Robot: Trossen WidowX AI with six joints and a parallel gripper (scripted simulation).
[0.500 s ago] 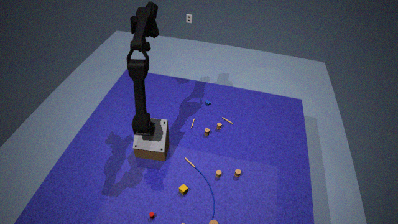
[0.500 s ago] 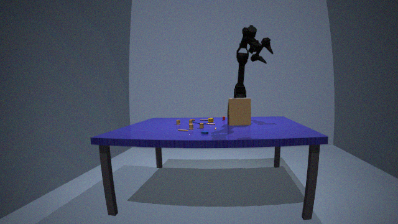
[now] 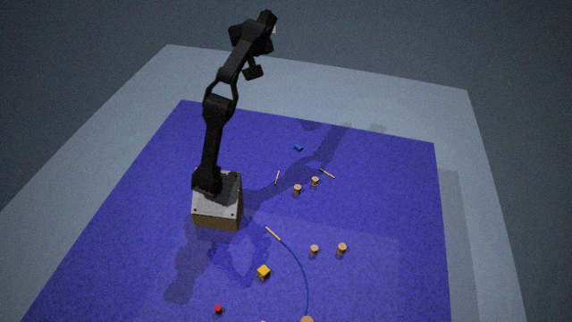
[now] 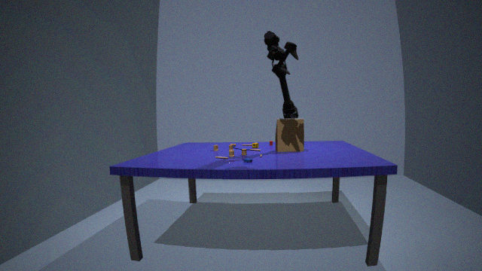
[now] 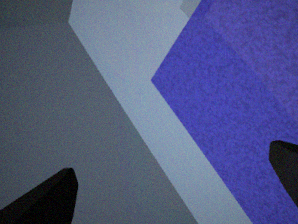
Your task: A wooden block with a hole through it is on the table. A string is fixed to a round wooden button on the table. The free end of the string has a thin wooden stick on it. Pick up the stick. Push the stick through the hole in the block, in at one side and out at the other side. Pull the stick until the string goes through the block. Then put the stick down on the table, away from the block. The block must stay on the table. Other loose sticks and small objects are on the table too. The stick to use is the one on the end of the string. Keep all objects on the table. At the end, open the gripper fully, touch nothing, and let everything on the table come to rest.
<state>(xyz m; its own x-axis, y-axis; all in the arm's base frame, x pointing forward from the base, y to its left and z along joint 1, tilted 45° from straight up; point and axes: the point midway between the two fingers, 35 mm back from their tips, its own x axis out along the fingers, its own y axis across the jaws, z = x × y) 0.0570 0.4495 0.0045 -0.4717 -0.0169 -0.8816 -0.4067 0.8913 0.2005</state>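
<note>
My gripper tip is now 560 mm to the left of the yellow wooden block, 440 mm above it and 170 mm short of it. Also, from my gripper tip: red object (710 mm to the right, 440 mm below, 50 mm ahead); blue piece (450 mm below, 240 mm ahead, 60 mm to the left); thin wooden stick (450 mm below, 410 mm to the right, 190 mm ahead).
</note>
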